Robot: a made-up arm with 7 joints.
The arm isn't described. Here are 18 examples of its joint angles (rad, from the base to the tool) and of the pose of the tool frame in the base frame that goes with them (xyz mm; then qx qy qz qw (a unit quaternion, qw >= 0)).
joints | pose
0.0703 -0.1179 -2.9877 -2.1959 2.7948 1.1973 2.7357 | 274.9 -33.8 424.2 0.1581 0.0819 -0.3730 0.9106
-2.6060 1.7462 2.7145 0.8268 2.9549 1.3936 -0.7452 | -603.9 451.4 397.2 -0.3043 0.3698 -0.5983 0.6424
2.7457 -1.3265 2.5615 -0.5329 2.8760 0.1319 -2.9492 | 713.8 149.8 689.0 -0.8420 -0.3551 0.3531 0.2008
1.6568 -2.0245 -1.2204 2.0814 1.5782 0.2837 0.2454 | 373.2 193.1 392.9 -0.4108 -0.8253 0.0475 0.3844
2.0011 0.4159 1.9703 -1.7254 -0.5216 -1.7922 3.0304 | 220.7 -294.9 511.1 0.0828 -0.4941 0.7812 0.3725
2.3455 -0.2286 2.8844 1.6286 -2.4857 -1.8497 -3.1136 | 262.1 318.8 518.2 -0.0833 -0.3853 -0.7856 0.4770
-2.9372 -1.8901 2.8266 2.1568 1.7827 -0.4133 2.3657 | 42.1 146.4 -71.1 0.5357 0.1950 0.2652 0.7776
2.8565 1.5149 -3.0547 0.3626 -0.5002 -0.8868 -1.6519 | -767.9 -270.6 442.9 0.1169 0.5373 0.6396 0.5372
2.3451 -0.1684 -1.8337 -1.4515 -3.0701 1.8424 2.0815 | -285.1 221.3 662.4 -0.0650 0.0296 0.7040 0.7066
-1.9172 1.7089 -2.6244 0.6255 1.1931 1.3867 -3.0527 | -428.2 597.9 384.4 0.4984 0.4526 0.7035 0.2276
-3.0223 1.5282 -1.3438 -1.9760 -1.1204 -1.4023 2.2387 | -154.9 391.6 298.9 0.2314 0.0546 -0.9695 0.0594
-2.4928 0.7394 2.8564 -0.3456 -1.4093 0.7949 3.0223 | -508.0 413.7 804.4 0.2799 -0.7556 0.5840 0.0987
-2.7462 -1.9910 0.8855 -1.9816 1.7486 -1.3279 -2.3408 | 15.7 -355.8 43.7 -0.8538 0.1126 0.0330 0.5072
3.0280 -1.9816 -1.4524 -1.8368 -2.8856 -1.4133 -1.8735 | 288.1 450.3 146.9 0.2789 -0.5817 0.0891 0.7588
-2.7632 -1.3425 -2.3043 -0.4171 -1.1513 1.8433 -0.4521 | 704.5 -130.7 493.1 -0.0875 -0.1085 0.9694 0.2022
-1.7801 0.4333 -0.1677 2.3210 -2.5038 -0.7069 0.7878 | -48.9 287.8 226.7 0.1853 -0.0461 -0.9792 0.0692
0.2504 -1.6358 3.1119 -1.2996 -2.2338 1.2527 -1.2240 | -472.2 62.7 682.6 -0.8630 -0.1016 0.0882 0.4870
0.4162 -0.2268 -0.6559 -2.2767 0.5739 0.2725 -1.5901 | -370.7 -119.0 345.8 0.2818 0.3628 0.8179 0.3465
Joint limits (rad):
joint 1: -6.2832..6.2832
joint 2: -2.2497..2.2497
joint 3: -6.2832..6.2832
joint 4: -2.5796..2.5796
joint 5: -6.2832..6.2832
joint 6: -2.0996..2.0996
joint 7: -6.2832..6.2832
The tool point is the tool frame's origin. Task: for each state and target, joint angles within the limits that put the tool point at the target. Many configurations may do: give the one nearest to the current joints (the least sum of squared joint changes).
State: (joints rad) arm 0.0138 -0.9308 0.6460 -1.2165 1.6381 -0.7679 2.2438
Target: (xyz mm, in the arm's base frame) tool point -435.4 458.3 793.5
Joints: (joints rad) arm 0.4724 -0.6792 0.8150 -0.6534 1.7002 -0.6004 2.2438
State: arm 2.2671 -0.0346 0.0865 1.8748 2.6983 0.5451 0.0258
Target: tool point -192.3 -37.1 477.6
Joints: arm 2.5630 -0.7644 0.1739 2.5796 2.6785 0.0959 0.0258
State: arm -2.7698 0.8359 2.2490 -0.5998 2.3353 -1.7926 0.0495
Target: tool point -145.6 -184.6 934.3
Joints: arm -3.0713 0.0117 1.9272 -0.9485 2.3379 -2.0697 0.0495
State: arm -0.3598 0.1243 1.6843 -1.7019 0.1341 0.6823 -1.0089
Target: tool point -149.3 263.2 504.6
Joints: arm -0.2391 0.5600 1.1392 -2.3822 0.2552 0.9059 -1.0089
